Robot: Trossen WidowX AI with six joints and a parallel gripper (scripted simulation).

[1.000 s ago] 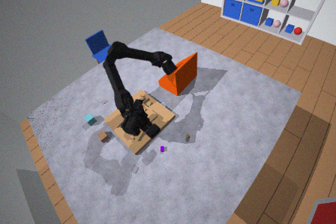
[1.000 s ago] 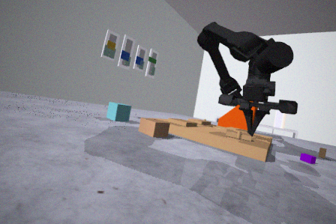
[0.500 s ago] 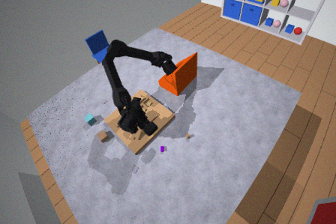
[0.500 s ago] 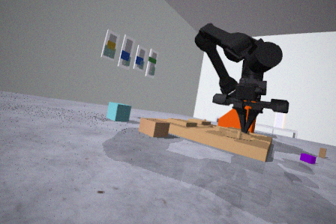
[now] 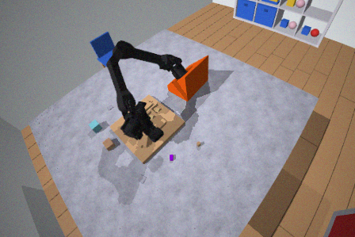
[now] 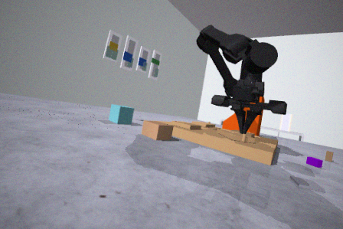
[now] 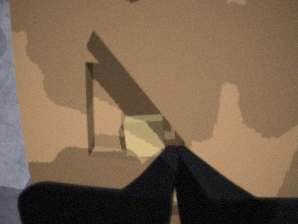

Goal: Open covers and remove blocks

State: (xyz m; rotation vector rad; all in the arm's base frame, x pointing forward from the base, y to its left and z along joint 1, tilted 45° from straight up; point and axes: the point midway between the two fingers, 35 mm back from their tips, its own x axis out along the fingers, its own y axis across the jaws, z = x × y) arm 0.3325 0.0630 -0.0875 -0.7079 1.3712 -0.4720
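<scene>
Right now the tan puzzle board is 10 mm behind my gripper tip and 80 mm to the right of it. Also, from my gripper tip: cyan block (210 mm ahead, 260 mm to the right); then small brown block (140 mm behind, 200 mm to the left, 10 mm below); then purple block (160 mm to the left, 20 mm below).
</scene>
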